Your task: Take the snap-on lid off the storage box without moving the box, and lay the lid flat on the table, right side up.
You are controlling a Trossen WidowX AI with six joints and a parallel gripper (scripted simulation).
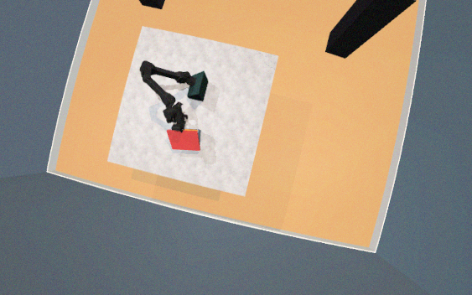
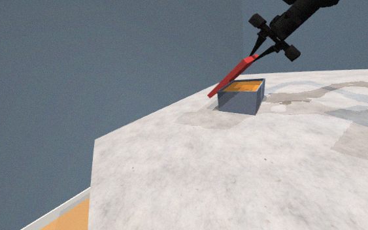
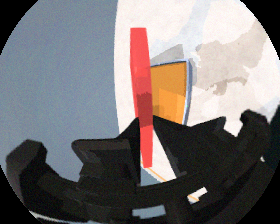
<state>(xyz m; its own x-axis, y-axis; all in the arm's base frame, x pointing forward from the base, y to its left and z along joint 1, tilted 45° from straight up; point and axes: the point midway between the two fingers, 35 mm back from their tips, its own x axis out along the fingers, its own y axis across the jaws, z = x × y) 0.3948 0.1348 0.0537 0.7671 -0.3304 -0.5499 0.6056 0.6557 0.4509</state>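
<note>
Now: the red lid 60 mm ahead of my gripper tip, 50 mm below it and 20 mm to the left of it. Also, from my gripper tip: storage box 140 mm below, 30 mm ahead, 10 mm to the left.
</note>
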